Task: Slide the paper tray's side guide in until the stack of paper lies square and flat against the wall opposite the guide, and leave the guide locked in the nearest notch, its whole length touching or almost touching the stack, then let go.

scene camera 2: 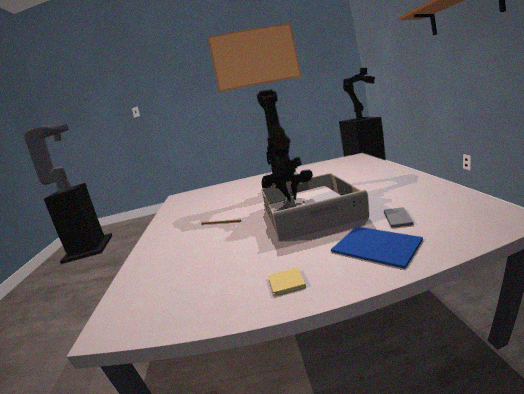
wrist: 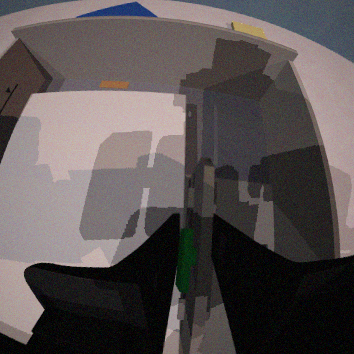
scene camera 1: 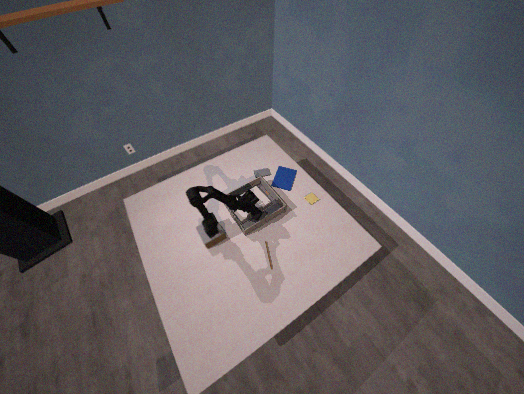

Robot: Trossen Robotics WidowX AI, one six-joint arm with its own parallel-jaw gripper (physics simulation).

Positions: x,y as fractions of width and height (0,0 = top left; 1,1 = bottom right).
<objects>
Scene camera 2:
my gripper: 0.56,0.51
blue book: 0.75,0.63, on the table
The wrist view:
my gripper: 0.54,0.62
white paper stack: 0.28,0.49
</objects>
